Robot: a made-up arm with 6 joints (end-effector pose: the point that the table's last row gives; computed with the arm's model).
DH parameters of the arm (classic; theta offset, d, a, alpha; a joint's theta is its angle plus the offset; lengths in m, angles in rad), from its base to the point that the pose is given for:
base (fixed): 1.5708 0.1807 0 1.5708
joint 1: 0 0.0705 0.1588 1.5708
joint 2: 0 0.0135 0.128 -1.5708
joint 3: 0 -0.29 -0.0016 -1.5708
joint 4: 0 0.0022 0.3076 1.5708
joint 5: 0 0.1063 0.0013 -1.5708
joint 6: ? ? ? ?
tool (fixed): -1.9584 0.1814 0 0
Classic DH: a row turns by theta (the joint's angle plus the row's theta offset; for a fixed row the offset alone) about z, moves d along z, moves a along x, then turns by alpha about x.
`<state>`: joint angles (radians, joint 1 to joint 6).
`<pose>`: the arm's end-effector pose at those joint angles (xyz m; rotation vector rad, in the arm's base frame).
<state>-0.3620 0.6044 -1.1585 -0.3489 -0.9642 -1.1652</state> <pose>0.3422 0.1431 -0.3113 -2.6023 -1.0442 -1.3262</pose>
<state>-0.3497 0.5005 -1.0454 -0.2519 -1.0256 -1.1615</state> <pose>0.3105 0.2285 -0.3609 -2.4700 -1.0427 -1.1886</pose>
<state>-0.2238 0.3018 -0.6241 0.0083 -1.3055 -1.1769</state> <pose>0.1846 0.5374 -0.3510 -2.0494 -1.0159 -0.8846</pose>
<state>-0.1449 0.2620 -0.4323 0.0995 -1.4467 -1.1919</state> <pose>0.1374 0.6578 -0.2676 -1.8625 -1.0245 -0.8299</pose>
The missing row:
joint 6: 0.3876 0 0.2161 0
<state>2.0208 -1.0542 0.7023 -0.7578 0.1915 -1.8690</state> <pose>0.1407 -0.2332 0.3855 1.2934 1.9889 -0.0113</pose>
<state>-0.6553 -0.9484 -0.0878 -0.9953 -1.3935 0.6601</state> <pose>-0.2521 0.3262 -0.2170 -2.0172 0.6257 0.3127</pose>
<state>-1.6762 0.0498 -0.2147 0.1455 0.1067 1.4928</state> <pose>-0.3317 0.0563 -0.3740 -1.3402 1.3866 1.0948</pose>
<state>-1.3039 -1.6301 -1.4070 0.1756 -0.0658 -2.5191</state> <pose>-0.2836 -0.1973 0.0267 -0.4496 -1.4181 0.3724</pose>
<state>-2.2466 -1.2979 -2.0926 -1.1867 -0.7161 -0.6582</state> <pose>0.0619 -0.3599 -0.1548 0.9556 2.1873 -1.9457</pose>
